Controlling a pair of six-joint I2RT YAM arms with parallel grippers.
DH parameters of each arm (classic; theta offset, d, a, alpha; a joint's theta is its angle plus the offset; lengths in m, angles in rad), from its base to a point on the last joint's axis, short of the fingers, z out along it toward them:
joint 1: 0 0.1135 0.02 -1.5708
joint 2: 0 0 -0.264 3.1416
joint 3: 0.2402 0 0.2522 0
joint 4: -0.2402 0 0.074 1.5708
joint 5: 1.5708 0 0 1.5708
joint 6: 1.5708 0.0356 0 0
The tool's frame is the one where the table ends.
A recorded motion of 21 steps. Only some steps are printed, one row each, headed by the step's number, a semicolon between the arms.
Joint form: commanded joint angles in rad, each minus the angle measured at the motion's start. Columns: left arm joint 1, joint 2, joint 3, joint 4, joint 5, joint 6; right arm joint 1, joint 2, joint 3, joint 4, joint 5, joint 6.
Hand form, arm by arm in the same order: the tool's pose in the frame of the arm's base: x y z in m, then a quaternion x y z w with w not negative. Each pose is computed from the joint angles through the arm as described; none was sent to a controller.
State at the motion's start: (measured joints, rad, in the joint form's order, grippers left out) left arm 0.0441 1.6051 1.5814 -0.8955 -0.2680 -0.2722; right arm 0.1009 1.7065 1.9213 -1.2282 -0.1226 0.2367
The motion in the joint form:
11: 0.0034 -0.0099 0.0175 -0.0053 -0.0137 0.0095; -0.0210 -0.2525 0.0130 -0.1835 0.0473 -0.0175
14: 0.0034 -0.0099 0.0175 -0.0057 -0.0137 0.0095; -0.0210 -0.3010 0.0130 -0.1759 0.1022 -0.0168
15: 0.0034 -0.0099 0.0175 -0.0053 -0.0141 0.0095; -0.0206 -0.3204 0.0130 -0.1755 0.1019 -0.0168
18: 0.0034 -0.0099 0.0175 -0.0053 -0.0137 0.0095; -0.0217 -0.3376 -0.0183 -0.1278 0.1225 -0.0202
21: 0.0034 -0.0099 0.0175 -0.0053 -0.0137 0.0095; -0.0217 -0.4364 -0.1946 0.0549 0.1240 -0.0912
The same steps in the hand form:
11: 0.3378 0.0260 0.3538 -0.19019 0.91607 0.09658 0.33958; 0.2431 0.0222 0.4542 0.05423 0.94718 0.08212 0.30523
14: 0.3378 0.0260 0.3537 -0.19017 0.91614 0.09661 0.33939; 0.2272 0.0189 0.4651 0.06229 0.93803 0.06037 0.33551
15: 0.3378 0.0260 0.3538 -0.19025 0.91603 0.09677 0.33959; 0.2204 0.0185 0.4691 0.06172 0.93464 0.06193 0.34467
18: 0.3378 0.0260 0.3538 -0.19019 0.91607 0.09658 0.33958; 0.2213 0.0176 0.4682 0.06383 0.92852 0.05392 0.36176
21: 0.3378 0.0260 0.3538 -0.19019 0.91607 0.09658 0.33958; 0.2172 0.0172 0.4555 0.03046 0.90968 0.04580 0.41165

